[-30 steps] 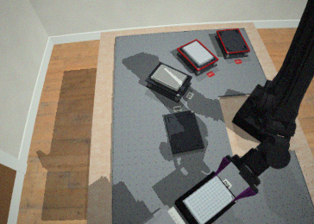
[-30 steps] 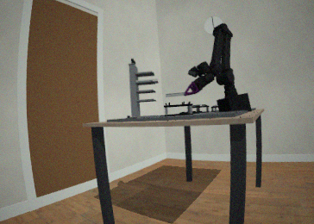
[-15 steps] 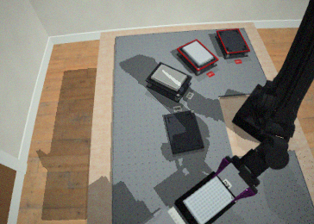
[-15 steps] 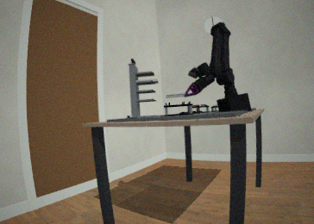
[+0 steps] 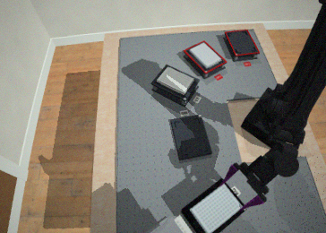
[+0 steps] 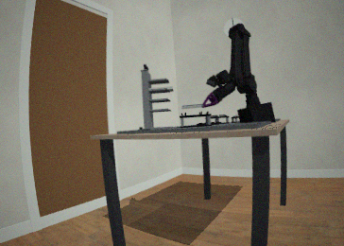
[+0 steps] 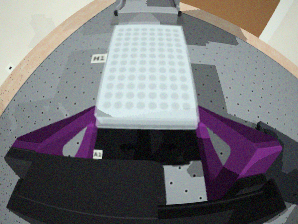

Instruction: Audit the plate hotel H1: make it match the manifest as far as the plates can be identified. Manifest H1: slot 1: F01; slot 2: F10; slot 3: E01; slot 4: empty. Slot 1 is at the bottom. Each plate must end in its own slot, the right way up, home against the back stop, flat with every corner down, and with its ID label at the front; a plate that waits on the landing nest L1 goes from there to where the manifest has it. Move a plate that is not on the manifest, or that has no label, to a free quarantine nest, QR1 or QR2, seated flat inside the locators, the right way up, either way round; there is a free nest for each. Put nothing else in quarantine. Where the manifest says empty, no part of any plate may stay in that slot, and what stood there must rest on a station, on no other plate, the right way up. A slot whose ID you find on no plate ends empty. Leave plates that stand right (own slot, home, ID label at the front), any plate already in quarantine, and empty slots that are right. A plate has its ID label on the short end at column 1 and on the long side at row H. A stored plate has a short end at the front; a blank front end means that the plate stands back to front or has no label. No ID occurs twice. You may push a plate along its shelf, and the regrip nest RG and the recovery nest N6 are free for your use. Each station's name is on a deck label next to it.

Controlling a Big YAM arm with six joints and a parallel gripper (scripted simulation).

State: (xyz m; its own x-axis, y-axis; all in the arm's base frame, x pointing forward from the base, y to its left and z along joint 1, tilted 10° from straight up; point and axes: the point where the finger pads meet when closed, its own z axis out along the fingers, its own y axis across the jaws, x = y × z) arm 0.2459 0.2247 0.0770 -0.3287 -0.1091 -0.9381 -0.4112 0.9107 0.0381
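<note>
Right now my hand is 5 cm short of the black nest, 5 cm above it and 2 cm to the right of it. Round my hand: plate hotel 28 cm ahead, 12 cm to the left, 5 cm above; L1 label 41 cm to the right, 11 cm below, 2 cm behind; H1 deck label 16 cm to the left, 12 cm ahead, 11 cm below.
</note>
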